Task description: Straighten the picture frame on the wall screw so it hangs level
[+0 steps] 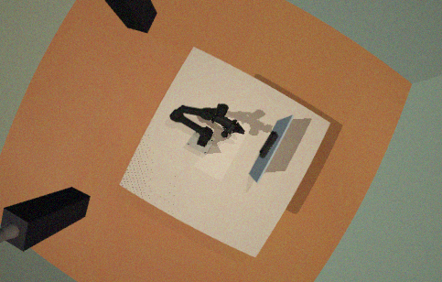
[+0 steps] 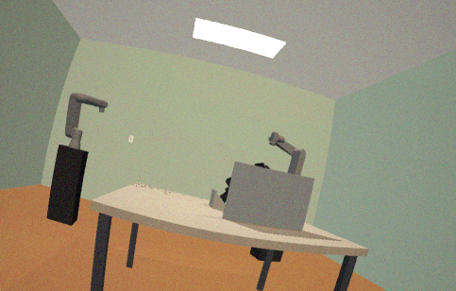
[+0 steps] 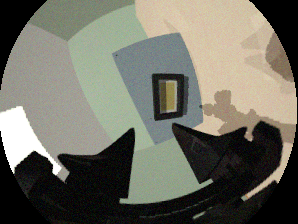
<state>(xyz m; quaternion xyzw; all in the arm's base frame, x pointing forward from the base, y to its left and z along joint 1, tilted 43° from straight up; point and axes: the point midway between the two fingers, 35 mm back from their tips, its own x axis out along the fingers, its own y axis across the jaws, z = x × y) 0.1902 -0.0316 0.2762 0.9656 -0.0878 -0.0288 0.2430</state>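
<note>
The picture frame lies 20 cm ahead of my gripper tip, 1 cm to the right of it and 9 cm below it. Round my gripper tip: blue-grey wall panel 21 cm ahead, 3 cm to the right, 11 cm below.
</note>
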